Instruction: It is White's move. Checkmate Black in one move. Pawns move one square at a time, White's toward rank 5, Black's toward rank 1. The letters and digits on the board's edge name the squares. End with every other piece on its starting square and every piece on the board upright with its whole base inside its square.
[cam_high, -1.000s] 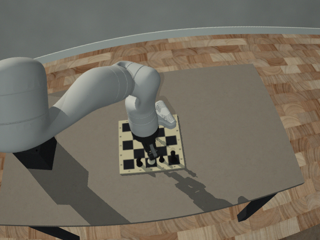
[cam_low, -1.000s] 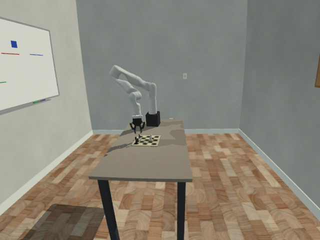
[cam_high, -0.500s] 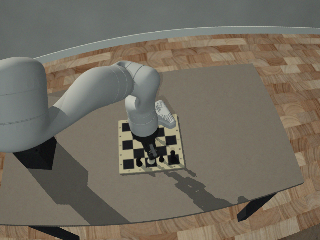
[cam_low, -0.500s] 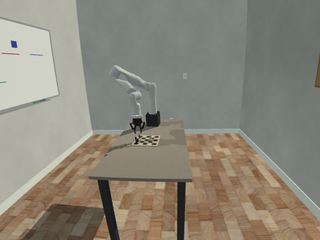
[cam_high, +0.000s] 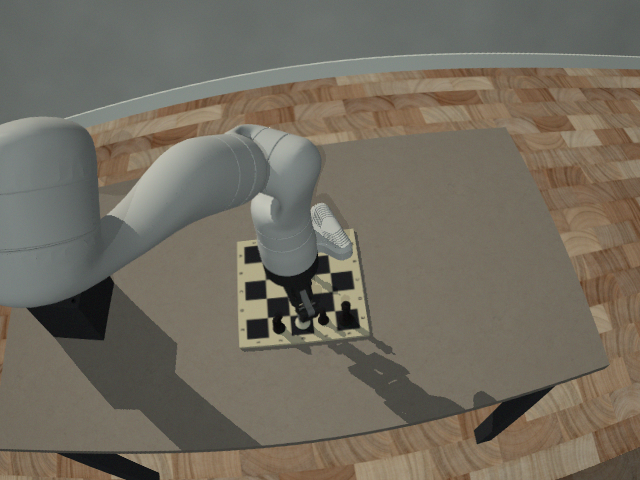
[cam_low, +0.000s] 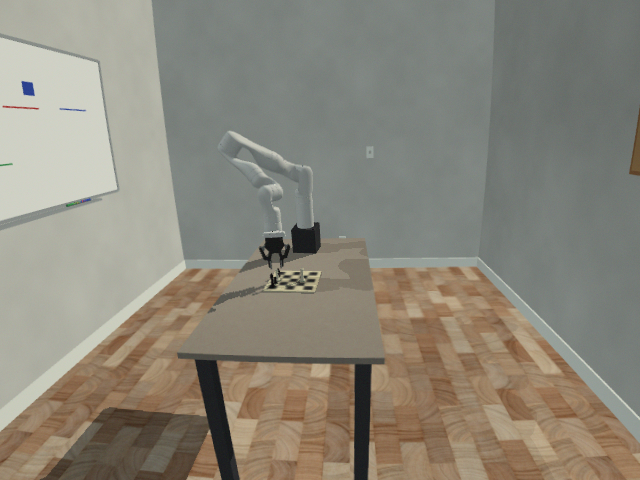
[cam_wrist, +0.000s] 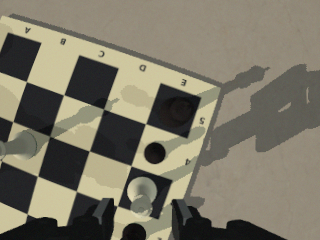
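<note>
Right now the white pawn is 50 mm below my hand. From my hand the other things lie so: black pawn (60 mm below, 30 mm ahead, 10 mm to the right); then tall black piece (70 mm ahead, 40 mm below, 20 mm to the right); then chessboard (80 mm below, 70 mm to the left, 20 mm ahead).
</note>
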